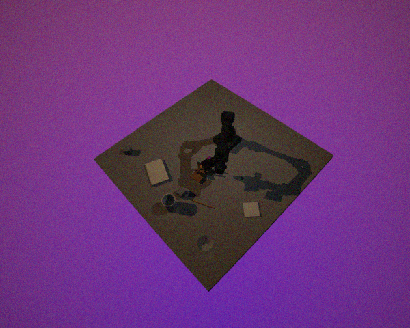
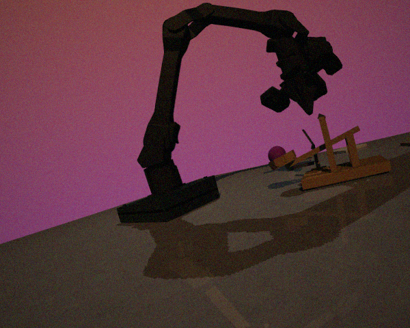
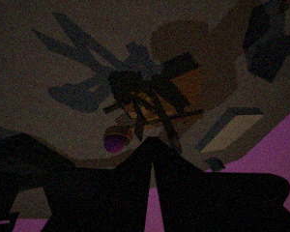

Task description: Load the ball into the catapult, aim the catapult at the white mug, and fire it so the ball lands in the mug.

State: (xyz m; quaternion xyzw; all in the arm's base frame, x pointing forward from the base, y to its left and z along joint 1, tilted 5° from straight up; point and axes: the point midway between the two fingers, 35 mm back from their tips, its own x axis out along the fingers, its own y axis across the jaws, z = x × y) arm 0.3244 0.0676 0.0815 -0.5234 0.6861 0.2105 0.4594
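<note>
The ball is 7 cm behind my gripper tip, 6 cm to the right of it and 6 cm below it. Also, from my gripper tip: orange wooden catapult: 4 cm to the right, 7 cm below; then white mug: 35 cm ahead, 7 cm to the right, 9 cm below; then thin stick: 23 cm ahead, 8 cm to the left, 12 cm below.
</note>
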